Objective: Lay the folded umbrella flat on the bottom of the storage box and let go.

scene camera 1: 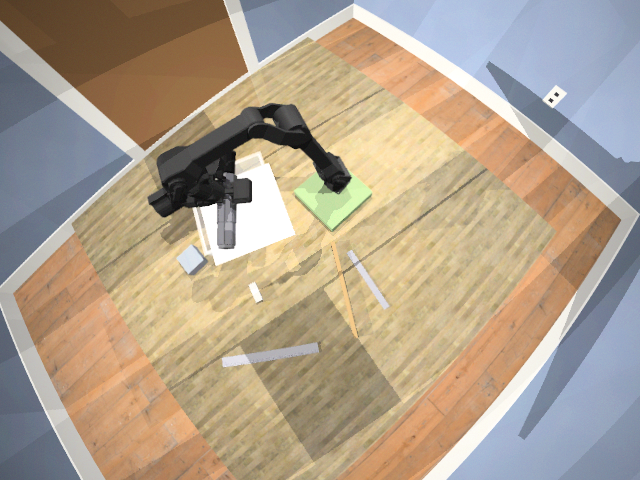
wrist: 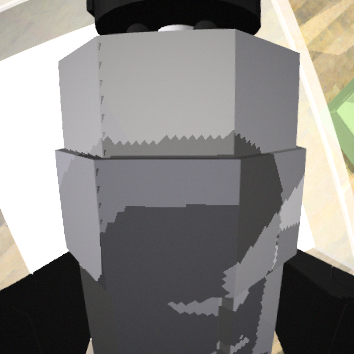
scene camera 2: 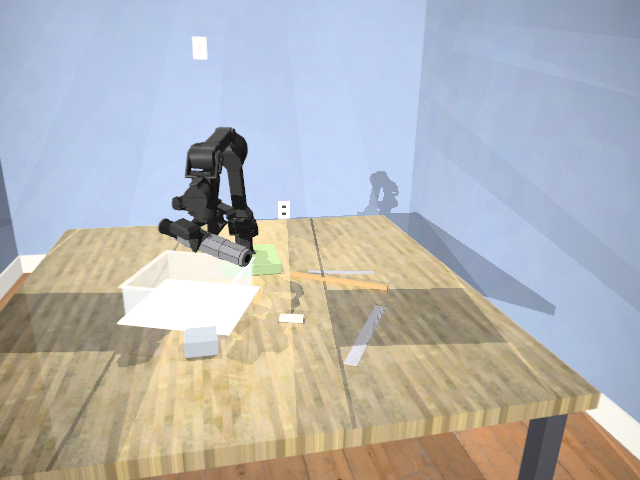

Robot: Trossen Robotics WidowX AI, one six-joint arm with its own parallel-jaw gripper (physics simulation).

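Where they show: gripper, fingertip midpoint: (scene camera 1: 230,198) (wrist: 179,243) (scene camera 2: 202,248); arm's base, origin of the base link: (scene camera 1: 337,182).
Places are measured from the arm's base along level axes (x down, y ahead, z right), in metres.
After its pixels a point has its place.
The folded umbrella, a grey faceted body (scene camera 1: 226,224) {x -0.160, y 0.337, z 0.100 m} (scene camera 2: 222,249) {x -0.148, y 0.358, z 0.124 m} (wrist: 170,100) {x -0.181, y 0.249, z 0.197 m} with a black handle, is held in the air above the storage box (scene camera 1: 249,161) {x -0.046, y 0.136, z 0.262 m} (scene camera 2: 148,272) {x -0.048, y 0.210, z 0.302 m}. In the scene camera 2 view it is tilted, its grey end lower and to the right. My gripper (scene camera 1: 226,191) {x -0.126, y 0.276, z 0.165 m} (scene camera 2: 199,240) {x -0.126, y 0.276, z 0.165 m} (wrist: 179,243) {x -0.126, y 0.276, z 0.165 m} is shut on the umbrella, with a black finger on each side in the wrist view. The box has pale see-through walls. A flat white panel (scene camera 1: 263,217) {x 0.029, y 0.241, z 0.121 m} (scene camera 2: 191,307) (wrist: 30,130) {x 0.029, y 0.310, z 0.295 m} overlaps its near side. Much of the box's inside is hidden.
A green block (scene camera 1: 330,206) {x 0.000, y 0.080, z -0.037 m} (scene camera 2: 266,260) {x 0.000, y 0.097, z -0.051 m} lies beside the box. A grey-blue cube (scene camera 1: 191,259) {x -0.003, y 0.500, z 0.197 m} (scene camera 2: 201,342) {x -0.001, y 0.535, z 0.205 m} sits near its front corner. A small white block (scene camera 1: 255,292) {x 0.021, y 0.438, z -0.032 m} (scene camera 2: 291,318) {x 0.023, y 0.447, z -0.028 m}, an orange strip (scene camera 1: 345,291) {x 0.021, y 0.257, z -0.242 m} (scene camera 2: 341,280) {x 0.023, y 0.263, z -0.239 m} and two pale strips (scene camera 1: 270,354) {x 0.031, y 0.548, z -0.190 m} (scene camera 2: 341,271) {x 0.029, y 0.185, z -0.272 m} lie on the table.
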